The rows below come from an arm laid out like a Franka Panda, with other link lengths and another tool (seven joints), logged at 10 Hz.
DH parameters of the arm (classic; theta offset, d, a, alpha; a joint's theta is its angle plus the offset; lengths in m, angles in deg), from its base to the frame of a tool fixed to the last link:
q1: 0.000 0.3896 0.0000 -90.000
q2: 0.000 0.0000 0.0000 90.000
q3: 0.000 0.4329 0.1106 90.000
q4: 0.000 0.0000 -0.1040 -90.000
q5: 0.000 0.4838 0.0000 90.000
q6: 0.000 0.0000 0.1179 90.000
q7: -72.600 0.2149 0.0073 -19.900
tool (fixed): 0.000 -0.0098 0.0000 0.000
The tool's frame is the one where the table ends.
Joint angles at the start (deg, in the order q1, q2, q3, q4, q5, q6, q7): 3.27, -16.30, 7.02, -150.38, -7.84, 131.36, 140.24
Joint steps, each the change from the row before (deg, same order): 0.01, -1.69, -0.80, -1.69, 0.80, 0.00, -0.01; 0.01, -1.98, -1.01, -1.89, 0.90, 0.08, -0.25; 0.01, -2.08, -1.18, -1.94, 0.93, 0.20, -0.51; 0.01, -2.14, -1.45, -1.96, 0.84, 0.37, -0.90; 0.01, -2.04, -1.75, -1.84, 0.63, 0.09, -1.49; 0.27, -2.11, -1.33, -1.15, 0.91, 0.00, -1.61; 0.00, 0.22, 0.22, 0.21, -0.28, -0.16, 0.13; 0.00, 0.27, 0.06, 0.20, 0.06, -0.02, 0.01; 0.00, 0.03, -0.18, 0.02, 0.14, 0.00, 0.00; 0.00, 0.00, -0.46, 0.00, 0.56, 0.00, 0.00; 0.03, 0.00, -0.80, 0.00, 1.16, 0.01, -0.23; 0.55, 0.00, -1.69, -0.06, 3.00, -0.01, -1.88
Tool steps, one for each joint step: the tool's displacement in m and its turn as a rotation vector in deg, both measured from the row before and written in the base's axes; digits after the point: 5 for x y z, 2 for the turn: -0.01229, -0.00844, -0.00067, 0.62, 0.07, -1.36; -0.01342, -0.00969, -0.00026, 0.82, -0.06, -1.38; -0.01334, -0.01019, -0.00019, 1.00, -0.20, -1.27; -0.01280, -0.01129, -0.00012, 1.16, -0.39, -1.02; -0.01287, -0.01261, -0.00100, 1.20, -0.12, -0.54; -0.00805, -0.00608, 0.00526, 1.35, -0.81, 0.07; 0.00099, 0.00112, 0.00003, -0.33, 0.15, 0.25; 0.00139, 0.00054, -0.00022, 0.01, 0.09, 0.00; 0.00017, -0.00102, -0.00007, 0.19, 0.02, -0.25; 0.00001, -0.00239, -0.00010, 0.63, 0.04, -0.79; 0.00003, -0.00366, -0.00017, 1.23, 0.06, -1.23; -0.00050, -0.00311, -0.00098, 3.01, 0.18, -1.10
